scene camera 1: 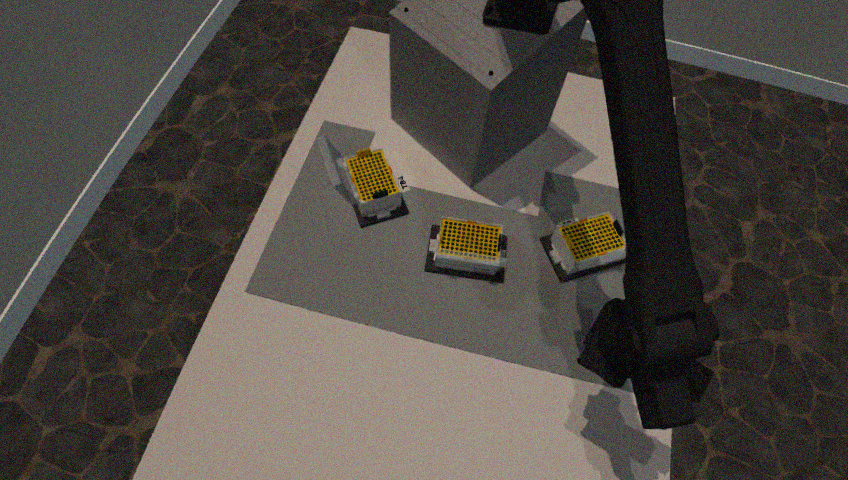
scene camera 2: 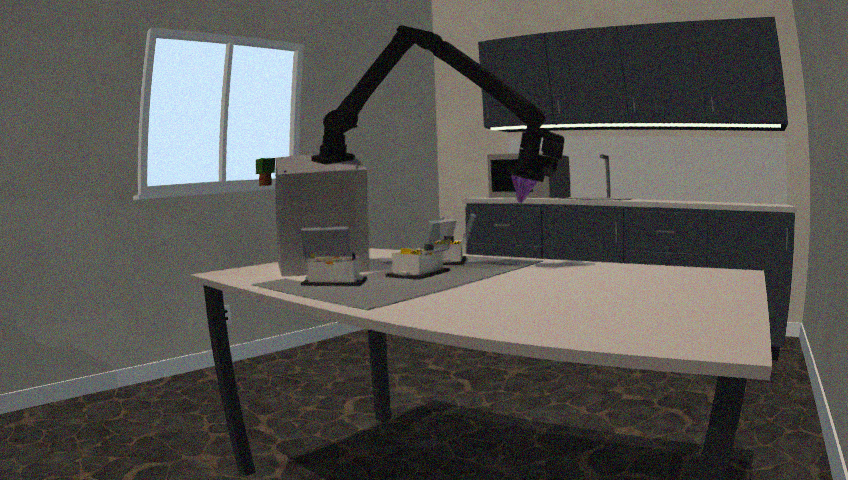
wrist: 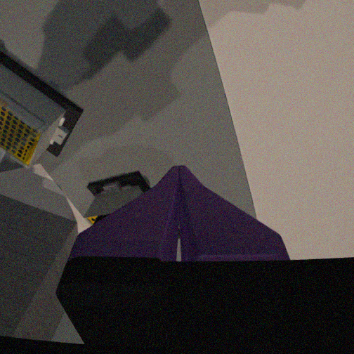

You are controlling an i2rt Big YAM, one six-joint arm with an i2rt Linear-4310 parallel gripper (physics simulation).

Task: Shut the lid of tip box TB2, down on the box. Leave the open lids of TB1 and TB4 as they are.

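Frame: origin at the arm's base, x left, y back, z up, level; centimetres.
Seen in the pictures: gripper, fingertip midpoint: (scene camera 1: 592, 346) (scene camera 2: 519, 202); arm's base at its link origin: (scene camera 1: 520, 11) (scene camera 2: 332, 160).
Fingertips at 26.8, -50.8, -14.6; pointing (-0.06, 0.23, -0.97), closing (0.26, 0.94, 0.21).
Pixels of each thing's middle, then the offset from my fingertips to it, as dx, dy, dz. "spot": a spot on its surface instead. Level surfaces: height alone.
- left box at the middle of its body: (scene camera 1: 378, 180) (scene camera 2: 334, 269) -45.4, +26.3, -15.3
- middle box at the middle of its body: (scene camera 1: 468, 240) (scene camera 2: 414, 261) -23.4, +19.2, -15.3
- raised lid at a spot on its surface: (scene camera 2: 440, 230) spot: -23.1, +9.7, -6.6
- right box at the middle of its body: (scene camera 1: 585, 238) (scene camera 2: 444, 251) -1.2, +28.3, -15.3
- upright lid at a spot on its surface: (scene camera 2: 471, 227) spot: -0.6, +17.6, -7.6
- grey mat at its surface level: dz -18.6
- pale table at its surface level: dz -18.9
Three tip boxes with yellow racks stand on the grey mat. The left box (scene camera 1: 370, 178) (scene camera 2: 332, 271), labelled TB4, has its clear lid (scene camera 1: 329, 161) (scene camera 2: 325, 242) standing up. The middle box (scene camera 1: 470, 240) (scene camera 2: 414, 262) has a raised lid (scene camera 2: 440, 230); part of its base shows in the wrist view beside the fingers. The right box (scene camera 1: 592, 237) (scene camera 2: 454, 250) (wrist: 19, 134) has an upright lid (scene camera 2: 471, 227). I cannot read which of these two is TB2. My gripper (scene camera 2: 521, 202) (wrist: 178, 176) is shut and empty, high above the table; the arm hides its fingers in scene camera 1.
A grey pedestal (scene camera 1: 437, 89) (scene camera 2: 321, 208) (wrist: 30, 250) carries the arm's base and stands behind the boxes. The grey mat (scene camera 1: 357, 285) (scene camera 2: 368, 297) (wrist: 220, 150) lies on the pale table (scene camera 1: 297, 386) (scene camera 2: 595, 315) (wrist: 295, 125). The arm (scene camera 1: 648, 148) (scene camera 2: 487, 77) reaches past the right box.
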